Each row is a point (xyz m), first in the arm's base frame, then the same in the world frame.
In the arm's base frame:
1: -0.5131 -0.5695 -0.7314
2: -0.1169 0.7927 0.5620
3: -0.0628 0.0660 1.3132
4: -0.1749 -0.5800 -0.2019
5: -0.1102 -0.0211 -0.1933
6: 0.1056 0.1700 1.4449
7: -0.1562 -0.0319 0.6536
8: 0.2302 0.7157 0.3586
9: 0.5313 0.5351 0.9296
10: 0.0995 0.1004 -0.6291
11: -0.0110 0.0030 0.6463
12: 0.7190 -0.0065 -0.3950
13: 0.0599 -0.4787 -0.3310
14: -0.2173 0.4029 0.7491
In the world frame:
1: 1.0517 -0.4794 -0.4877
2: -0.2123 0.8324 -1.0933
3: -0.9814 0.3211 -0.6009
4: 0.5187 -0.2630 -0.2348
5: 0.5230 0.2059 -0.5459
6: -1.1122 0.5107 -0.5424
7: -0.3234 0.1781 -0.5938
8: -0.0144 0.9950 -0.7737
9: -0.5926 1.0581 -0.4405
10: 0.9594 0.4288 -0.4538
11: -0.3168 0.2984 -0.5052
12: 0.7166 0.7495 0.0830
13: 0.6478 -0.0357 -0.1177
14: -0.4078 0.4721 -0.9230

